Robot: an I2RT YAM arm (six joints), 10 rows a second.
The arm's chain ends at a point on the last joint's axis. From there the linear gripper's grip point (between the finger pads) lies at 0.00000 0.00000 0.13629 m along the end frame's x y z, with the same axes.
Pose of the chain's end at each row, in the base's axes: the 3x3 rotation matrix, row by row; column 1 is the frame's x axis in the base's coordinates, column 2 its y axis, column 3 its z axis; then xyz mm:
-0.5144, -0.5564, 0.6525; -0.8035, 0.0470, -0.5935; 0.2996, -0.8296, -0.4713; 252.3, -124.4, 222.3
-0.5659, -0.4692, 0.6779; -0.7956, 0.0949, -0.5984; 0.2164, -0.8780, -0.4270; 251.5, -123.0, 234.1
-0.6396, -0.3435, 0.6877; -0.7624, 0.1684, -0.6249; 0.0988, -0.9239, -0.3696; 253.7, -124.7, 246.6
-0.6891, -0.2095, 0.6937; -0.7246, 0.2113, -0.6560; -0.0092, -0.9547, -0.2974; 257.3, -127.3, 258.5
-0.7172, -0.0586, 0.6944; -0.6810, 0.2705, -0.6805; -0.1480, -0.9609, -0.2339; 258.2, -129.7, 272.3
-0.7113, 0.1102, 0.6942; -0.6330, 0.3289, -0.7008; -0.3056, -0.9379, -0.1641; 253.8, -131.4, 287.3
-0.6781, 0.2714, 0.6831; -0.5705, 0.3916, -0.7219; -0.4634, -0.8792, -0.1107; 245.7, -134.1, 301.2
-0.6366, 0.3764, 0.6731; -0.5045, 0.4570, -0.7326; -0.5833, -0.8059, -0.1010; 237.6, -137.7, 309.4
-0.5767, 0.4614, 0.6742; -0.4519, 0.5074, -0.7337; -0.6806, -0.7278, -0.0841; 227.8, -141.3, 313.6
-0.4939, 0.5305, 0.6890; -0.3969, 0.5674, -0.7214; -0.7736, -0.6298, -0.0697; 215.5, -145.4, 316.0
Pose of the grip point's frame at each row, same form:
-0.5144, -0.5564, 0.6525; -0.8035, 0.0470, -0.5935; 0.2996, -0.8296, -0.4713; 341.2, -205.3, 158.1
-0.5659, -0.4692, 0.6779; -0.7956, 0.0949, -0.5984; 0.2164, -0.8780, -0.4270; 343.9, -204.6, 175.9
-0.6396, -0.3435, 0.6877; -0.7624, 0.1684, -0.6249; 0.0988, -0.9239, -0.3696; 347.4, -209.9, 196.2
-0.6891, -0.2095, 0.6937; -0.7246, 0.2113, -0.6560; -0.0092, -0.9547, -0.2974; 351.8, -216.7, 218.0
-0.7172, -0.0586, 0.6944; -0.6810, 0.2705, -0.6805; -0.1480, -0.9609, -0.2339; 352.8, -222.4, 240.4
-0.7113, 0.1102, 0.6942; -0.6330, 0.3289, -0.7008; -0.3056, -0.9379, -0.1641; 348.4, -226.9, 264.9
-0.6781, 0.2714, 0.6831; -0.5705, 0.3916, -0.7219; -0.4634, -0.8792, -0.1107; 338.8, -232.5, 286.1
-0.6366, 0.3764, 0.6731; -0.5045, 0.4570, -0.7326; -0.5833, -0.8059, -0.1010; 329.3, -237.5, 295.6
-0.5767, 0.4614, 0.6742; -0.4519, 0.5074, -0.7337; -0.6806, -0.7278, -0.0841; 319.7, -241.3, 302.1
-0.4939, 0.5305, 0.6890; -0.3969, 0.5674, -0.7214; -0.7736, -0.6298, -0.0697; 309.4, -243.7, 306.5

